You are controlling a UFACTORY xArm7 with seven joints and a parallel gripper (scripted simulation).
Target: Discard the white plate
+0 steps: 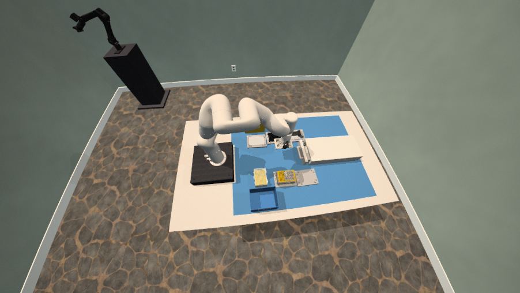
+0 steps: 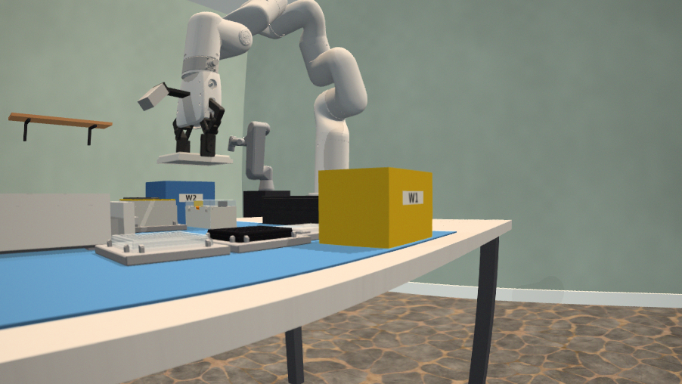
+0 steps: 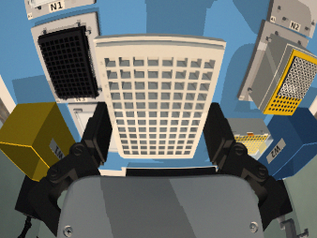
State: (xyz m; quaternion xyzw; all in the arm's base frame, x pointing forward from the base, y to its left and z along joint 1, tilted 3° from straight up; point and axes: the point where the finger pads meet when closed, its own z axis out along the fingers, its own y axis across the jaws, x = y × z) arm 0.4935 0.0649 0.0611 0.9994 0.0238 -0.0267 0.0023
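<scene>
My gripper is now 200 mm past the yellow bin W1, 270 mm to the right of it and 120 mm above it. The rest, counted from my hand: white plate 10 mm below; black plate 20 mm behind, 150 mm to the left, 140 mm below; yellow rack 230 mm to the right, 100 mm below.
</scene>
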